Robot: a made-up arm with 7 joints.
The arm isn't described. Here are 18 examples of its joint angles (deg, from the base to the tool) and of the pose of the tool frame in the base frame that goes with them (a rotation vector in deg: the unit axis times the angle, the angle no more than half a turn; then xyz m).
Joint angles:
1: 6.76 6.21 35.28 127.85 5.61 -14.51 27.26
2: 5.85 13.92 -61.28 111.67 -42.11 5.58 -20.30
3: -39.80 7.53 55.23 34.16 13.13 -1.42 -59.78
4: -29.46 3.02 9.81 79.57 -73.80 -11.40 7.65
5: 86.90 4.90 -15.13 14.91 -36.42 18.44 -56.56
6: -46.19 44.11 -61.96 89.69 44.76 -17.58 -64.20
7: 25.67 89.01 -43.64 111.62 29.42 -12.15 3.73
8: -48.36 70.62 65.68 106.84 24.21 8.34 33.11
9: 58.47 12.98 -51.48 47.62 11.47 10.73 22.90
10: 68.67 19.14 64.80 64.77 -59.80 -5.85 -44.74
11: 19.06 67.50 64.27 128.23 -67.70 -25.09 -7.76
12: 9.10 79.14 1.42 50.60 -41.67 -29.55 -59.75
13: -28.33 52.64 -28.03 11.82 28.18 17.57 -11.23
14: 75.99 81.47 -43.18 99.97 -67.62 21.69 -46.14
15: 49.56 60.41 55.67 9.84 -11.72 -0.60 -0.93
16: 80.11 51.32 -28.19 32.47 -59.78 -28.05 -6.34
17: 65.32 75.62 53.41 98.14 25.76 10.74 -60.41
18: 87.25 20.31 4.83 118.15 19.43 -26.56 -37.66
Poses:
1: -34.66 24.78 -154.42 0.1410 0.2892 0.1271
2: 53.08 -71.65 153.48 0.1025 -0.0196 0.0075
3: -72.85 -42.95 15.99 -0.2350 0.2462 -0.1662
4: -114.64 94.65 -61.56 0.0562 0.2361 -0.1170
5: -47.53 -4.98 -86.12 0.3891 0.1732 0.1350
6: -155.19 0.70 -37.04 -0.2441 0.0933 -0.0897
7: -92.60 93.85 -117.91 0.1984 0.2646 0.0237
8: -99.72 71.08 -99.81 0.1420 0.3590 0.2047
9: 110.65 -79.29 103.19 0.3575 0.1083 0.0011
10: -22.29 -62.12 -66.18 0.1964 0.4224 0.0978
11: 32.26 38.49 -29.33 -0.0637 0.2236 0.3167
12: -13.83 56.32 -72.17 0.1281 0.4925 0.1205
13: -120.29 18.09 28.12 -0.1876 0.4346 -0.0615
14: 39.91 30.91 -43.63 0.1887 0.2559 0.2653
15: -79.91 -65.90 -88.64 0.1095 0.4956 -0.0142
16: -42.03 67.04 -66.89 0.2773 0.4171 0.2205
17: 56.86 -83.69 -95.57 -0.0426 0.3474 0.3266
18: -81.43 40.69 138.65 0.1089 0.1610 0.3717
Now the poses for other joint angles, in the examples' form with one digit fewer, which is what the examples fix.
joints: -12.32 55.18 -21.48 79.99 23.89 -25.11 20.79
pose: 113.6 -63.8 101.0 0.118 0.297 -0.129
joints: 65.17 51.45 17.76 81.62 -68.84 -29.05 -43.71
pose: 33.7 15.2 -68.4 0.121 0.377 0.307
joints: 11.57 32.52 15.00 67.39 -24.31 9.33 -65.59
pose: -42.4 -12.0 -65.7 0.183 0.339 -0.044
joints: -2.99 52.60 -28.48 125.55 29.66 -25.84 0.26
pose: 58.8 -40.1 126.4 0.142 0.105 -0.017
